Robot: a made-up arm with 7 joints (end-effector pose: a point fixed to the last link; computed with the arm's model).
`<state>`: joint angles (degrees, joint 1 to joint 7).
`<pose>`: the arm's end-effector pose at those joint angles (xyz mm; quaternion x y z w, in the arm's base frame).
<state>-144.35 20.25 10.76 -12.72 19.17 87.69 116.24</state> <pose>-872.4 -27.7 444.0 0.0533 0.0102 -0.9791 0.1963</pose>
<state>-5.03 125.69 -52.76 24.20 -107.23 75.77 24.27</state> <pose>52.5 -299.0 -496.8 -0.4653 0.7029 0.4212 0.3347</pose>
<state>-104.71 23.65 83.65 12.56 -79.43 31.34 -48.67</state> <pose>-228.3 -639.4 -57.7 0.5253 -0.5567 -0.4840 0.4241</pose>
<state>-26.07 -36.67 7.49 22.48 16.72 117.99 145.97</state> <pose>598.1 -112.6 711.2 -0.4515 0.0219 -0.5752 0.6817</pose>
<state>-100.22 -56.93 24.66 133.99 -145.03 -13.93 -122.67</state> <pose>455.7 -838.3 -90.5 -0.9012 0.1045 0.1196 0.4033</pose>
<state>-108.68 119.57 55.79 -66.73 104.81 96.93 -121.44</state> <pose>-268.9 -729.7 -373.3 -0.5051 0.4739 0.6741 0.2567</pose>
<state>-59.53 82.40 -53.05 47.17 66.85 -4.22 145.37</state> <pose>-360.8 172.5 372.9 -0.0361 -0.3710 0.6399 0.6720</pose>
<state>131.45 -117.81 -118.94 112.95 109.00 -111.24 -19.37</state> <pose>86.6 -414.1 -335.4 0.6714 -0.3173 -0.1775 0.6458</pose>
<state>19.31 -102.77 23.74 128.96 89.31 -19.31 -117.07</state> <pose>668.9 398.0 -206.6 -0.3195 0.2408 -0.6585 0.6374</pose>
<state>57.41 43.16 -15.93 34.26 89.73 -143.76 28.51</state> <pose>119.9 147.8 269.2 -0.0532 -0.3956 -0.8743 0.2761</pose>
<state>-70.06 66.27 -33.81 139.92 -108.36 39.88 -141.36</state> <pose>-278.5 -593.5 557.6 -0.5362 -0.0342 -0.6663 0.5171</pose>
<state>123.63 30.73 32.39 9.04 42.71 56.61 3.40</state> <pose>-207.5 736.4 263.4 0.2541 -0.1489 -0.9524 0.0793</pose>
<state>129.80 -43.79 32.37 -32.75 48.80 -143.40 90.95</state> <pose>-402.4 52.5 96.3 0.6206 -0.2330 -0.3758 0.6475</pose>
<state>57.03 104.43 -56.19 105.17 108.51 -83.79 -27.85</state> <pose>527.6 -313.9 40.2 -0.4320 0.7115 -0.0705 0.5497</pose>
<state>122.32 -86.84 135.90 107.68 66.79 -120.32 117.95</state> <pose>315.1 -16.0 -110.2 -0.3889 0.4838 -0.3661 0.6933</pose>
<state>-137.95 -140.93 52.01 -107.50 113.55 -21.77 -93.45</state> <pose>-353.2 -634.7 254.1 0.5722 0.5076 0.5602 0.3178</pose>
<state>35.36 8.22 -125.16 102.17 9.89 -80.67 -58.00</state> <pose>-466.2 -108.9 99.3 0.8400 -0.0993 -0.4058 0.3463</pose>
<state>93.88 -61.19 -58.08 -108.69 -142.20 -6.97 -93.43</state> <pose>-709.7 30.4 644.0 0.0177 -0.7534 -0.6433 0.1350</pose>
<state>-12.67 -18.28 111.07 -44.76 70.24 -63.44 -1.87</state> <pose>559.2 -430.8 -75.1 -0.3724 0.4798 0.0624 0.7920</pose>
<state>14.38 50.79 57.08 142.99 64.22 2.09 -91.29</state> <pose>710.5 453.1 -56.9 0.1264 0.9120 -0.0075 0.3902</pose>
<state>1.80 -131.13 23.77 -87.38 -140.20 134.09 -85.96</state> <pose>646.6 470.2 8.8 0.2809 -0.3067 0.8582 0.3009</pose>
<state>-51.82 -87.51 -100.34 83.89 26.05 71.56 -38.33</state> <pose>81.0 528.9 -29.5 -0.7194 0.0030 0.2685 0.6406</pose>
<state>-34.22 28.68 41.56 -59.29 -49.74 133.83 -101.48</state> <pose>476.9 -620.0 -23.4 0.1822 0.7342 -0.4370 0.4865</pose>
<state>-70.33 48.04 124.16 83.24 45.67 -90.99 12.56</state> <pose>716.3 -162.8 -3.4 -0.7493 0.4847 -0.3472 0.2882</pose>
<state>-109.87 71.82 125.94 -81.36 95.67 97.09 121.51</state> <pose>411.2 -758.3 -152.3 0.2152 -0.4994 -0.1479 0.8261</pose>
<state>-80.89 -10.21 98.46 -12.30 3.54 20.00 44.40</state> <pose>-281.3 -720.7 -133.7 0.3602 0.6644 -0.5043 0.4177</pose>
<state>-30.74 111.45 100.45 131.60 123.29 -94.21 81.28</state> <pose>395.5 166.2 550.3 -0.5752 -0.5773 -0.3080 0.4910</pose>
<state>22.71 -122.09 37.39 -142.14 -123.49 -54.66 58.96</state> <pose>905.9 567.5 312.6 0.5328 -0.5441 0.6181 0.1952</pose>
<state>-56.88 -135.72 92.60 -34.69 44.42 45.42 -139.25</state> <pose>713.5 -413.8 242.7 0.8786 0.2446 0.0390 0.4083</pose>
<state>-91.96 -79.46 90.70 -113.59 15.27 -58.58 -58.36</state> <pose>-302.1 -661.5 171.1 0.5447 0.3612 -0.3014 0.6942</pose>
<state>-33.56 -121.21 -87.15 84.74 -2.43 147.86 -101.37</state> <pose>-123.9 413.8 -164.5 0.2434 -0.6641 -0.5732 0.4138</pose>
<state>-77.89 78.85 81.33 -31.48 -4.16 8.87 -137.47</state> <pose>-57.8 -707.2 -239.3 0.1143 -0.7116 0.6915 0.0492</pose>
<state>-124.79 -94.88 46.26 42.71 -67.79 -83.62 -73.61</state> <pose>-27.6 -809.5 6.6 0.4155 -0.1374 0.8962 0.0734</pose>
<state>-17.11 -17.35 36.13 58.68 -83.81 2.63 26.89</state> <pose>408.1 61.3 203.8 0.3382 -0.1675 -0.7464 0.5482</pose>
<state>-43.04 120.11 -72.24 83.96 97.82 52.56 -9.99</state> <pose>-395.5 -143.8 -295.6 0.8245 -0.0055 -0.1485 0.5460</pose>
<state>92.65 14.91 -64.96 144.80 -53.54 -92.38 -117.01</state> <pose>154.1 -256.9 705.8 0.7042 -0.0305 -0.4327 0.5620</pose>
